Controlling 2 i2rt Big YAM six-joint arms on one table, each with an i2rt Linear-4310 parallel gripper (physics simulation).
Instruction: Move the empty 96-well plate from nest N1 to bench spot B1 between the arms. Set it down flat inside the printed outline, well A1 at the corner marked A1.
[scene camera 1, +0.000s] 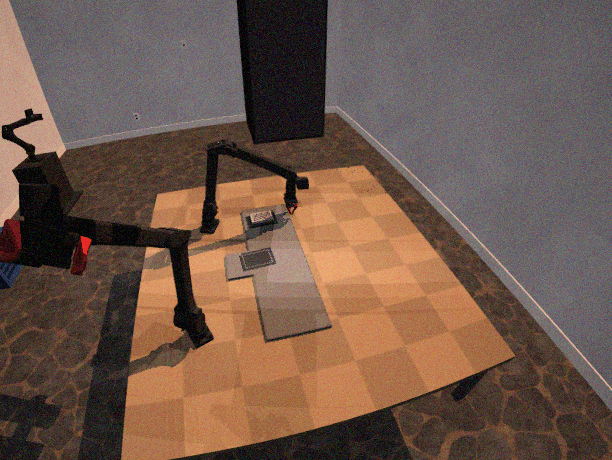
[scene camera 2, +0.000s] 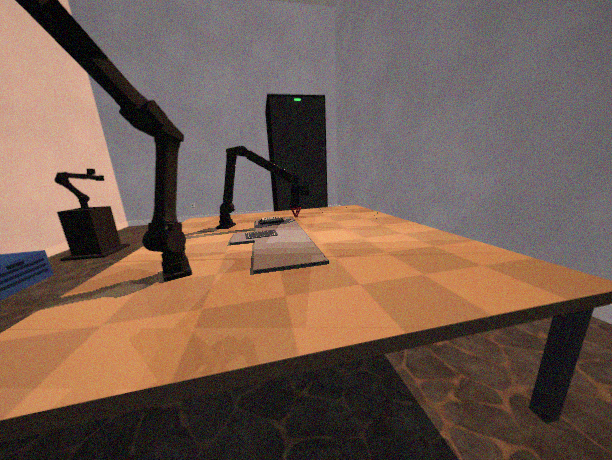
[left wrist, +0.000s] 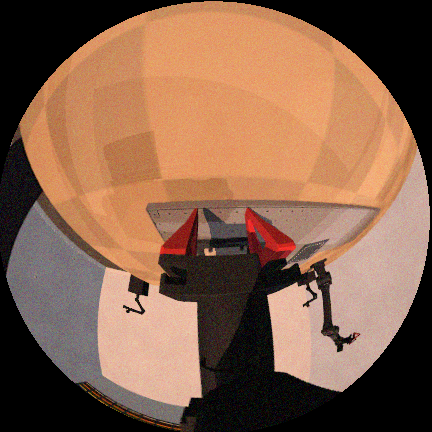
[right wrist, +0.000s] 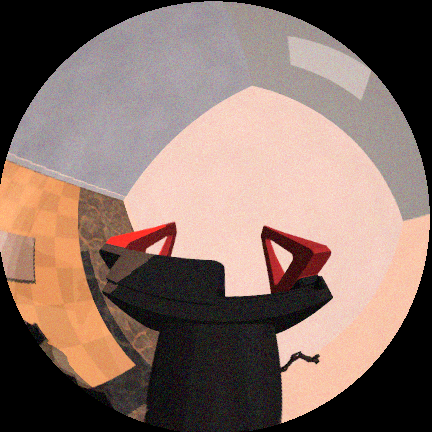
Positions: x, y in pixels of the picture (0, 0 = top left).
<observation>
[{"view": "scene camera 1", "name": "my right gripper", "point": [53, 260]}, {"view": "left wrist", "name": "my left gripper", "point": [221, 211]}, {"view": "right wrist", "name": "my right gripper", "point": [219, 228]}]
</observation>
